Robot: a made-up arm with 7 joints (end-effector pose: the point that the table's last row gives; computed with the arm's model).
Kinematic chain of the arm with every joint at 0, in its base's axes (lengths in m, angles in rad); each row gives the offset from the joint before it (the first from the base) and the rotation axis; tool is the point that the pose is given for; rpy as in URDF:
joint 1: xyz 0 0 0.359 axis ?
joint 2: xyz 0 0 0 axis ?
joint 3: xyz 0 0 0.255 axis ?
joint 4: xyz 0.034 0 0 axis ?
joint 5: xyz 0.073 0 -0.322 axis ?
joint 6: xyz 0 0 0 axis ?
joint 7: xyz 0.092 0 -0.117 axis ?
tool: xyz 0 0 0 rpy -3.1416 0 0
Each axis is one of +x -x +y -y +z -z.
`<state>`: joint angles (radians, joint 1 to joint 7).
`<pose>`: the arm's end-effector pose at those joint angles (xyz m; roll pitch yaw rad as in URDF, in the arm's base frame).
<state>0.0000 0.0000 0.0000 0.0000 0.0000 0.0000 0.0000</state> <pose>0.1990 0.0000 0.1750 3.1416 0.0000 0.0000</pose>
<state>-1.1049 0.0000 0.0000 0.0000 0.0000 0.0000 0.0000</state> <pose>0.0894 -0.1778 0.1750 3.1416 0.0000 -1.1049</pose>
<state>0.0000 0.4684 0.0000 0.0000 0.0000 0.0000 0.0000</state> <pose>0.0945 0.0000 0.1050 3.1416 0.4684 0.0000</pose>
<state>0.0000 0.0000 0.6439 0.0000 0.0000 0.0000 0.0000</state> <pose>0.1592 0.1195 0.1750 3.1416 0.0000 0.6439</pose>
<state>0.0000 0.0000 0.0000 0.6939 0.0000 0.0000 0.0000</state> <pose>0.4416 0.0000 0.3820 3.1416 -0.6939 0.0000</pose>
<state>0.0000 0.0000 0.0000 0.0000 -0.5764 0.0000 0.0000</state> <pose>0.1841 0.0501 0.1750 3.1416 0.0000 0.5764</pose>
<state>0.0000 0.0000 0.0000 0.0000 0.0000 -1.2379 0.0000</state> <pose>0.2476 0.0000 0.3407 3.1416 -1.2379 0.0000</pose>
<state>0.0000 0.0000 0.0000 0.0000 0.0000 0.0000 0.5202</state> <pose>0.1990 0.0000 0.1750 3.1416 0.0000 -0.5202</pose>
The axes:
joint 1: +z
joint 2: +y
joint 3: +z
joint 4: -y
joint 5: -z
joint 6: +y
joint 7: -z

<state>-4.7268 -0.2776 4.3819 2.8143 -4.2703 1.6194 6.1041</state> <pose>0.0785 -0.1029 1.0388 -0.2200 -1.1938 -1.2369</pose>
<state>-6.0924 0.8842 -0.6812 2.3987 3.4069 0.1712 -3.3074</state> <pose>0.6571 -0.0745 0.5227 1.0527 -1.1000 1.8330</pose>
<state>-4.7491 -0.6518 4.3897 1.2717 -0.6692 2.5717 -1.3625</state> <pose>0.2334 -0.2303 0.3646 -1.7119 0.1912 1.4296</pose>
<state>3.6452 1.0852 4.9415 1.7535 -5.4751 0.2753 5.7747</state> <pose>-0.5979 0.1989 0.5103 2.0931 -0.7330 -2.8056</pose>
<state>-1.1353 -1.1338 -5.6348 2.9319 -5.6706 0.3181 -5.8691</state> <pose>-0.2847 0.5827 0.6973 0.8912 -0.3241 -2.9956</pose>
